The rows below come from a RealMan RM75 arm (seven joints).
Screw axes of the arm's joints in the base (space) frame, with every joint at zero. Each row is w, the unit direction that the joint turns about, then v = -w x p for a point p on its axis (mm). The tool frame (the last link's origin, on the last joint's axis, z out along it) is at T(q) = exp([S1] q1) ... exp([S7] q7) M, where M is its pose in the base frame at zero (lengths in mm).
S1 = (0, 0, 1, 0, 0, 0)
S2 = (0, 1, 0, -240.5, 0, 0)
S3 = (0, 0, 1, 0, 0, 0)
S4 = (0, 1, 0, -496.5, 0, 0)
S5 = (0, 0, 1, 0, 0, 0)
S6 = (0, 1, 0, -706.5, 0, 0)
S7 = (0, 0, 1, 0, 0, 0)
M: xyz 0 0 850.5 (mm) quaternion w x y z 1 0 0 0
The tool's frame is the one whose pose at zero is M.
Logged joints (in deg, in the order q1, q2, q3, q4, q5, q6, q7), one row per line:
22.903, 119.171, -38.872, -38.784, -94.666, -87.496, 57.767
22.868, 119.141, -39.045, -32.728, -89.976, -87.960, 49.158
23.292, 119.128, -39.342, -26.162, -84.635, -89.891, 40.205
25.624, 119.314, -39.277, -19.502, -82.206, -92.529, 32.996
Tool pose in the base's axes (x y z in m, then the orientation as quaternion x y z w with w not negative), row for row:
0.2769, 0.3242, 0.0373, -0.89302, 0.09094, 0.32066, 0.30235
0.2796, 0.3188, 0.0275, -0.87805, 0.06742, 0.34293, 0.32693
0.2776, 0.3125, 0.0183, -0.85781, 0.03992, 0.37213, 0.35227
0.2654, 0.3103, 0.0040, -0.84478, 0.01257, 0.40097, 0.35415
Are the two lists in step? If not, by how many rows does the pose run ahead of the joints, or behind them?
They are in step.
